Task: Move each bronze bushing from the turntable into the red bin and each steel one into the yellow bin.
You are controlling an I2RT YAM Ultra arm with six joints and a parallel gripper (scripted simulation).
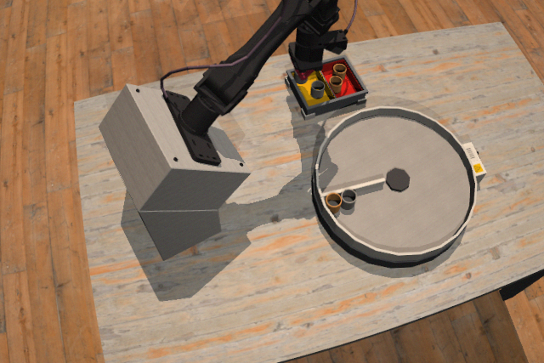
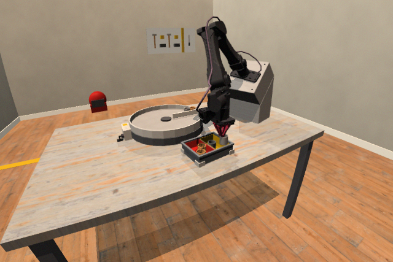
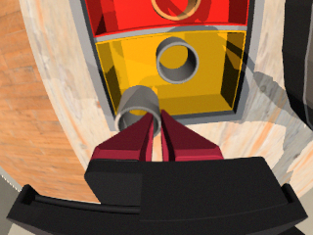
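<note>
Right now my hand is 2 cm short of the yellow bin, 2 cm to the left of it and 6 cm above it. Round my hand: red bin (11 cm ahead, 2 cm to the right, 6 cm below); turntable (10 cm ahead, 37 cm to the right, 2 cm below); two-part bin tray (7 cm ahead, 2 cm to the right, 5 cm below).
</note>
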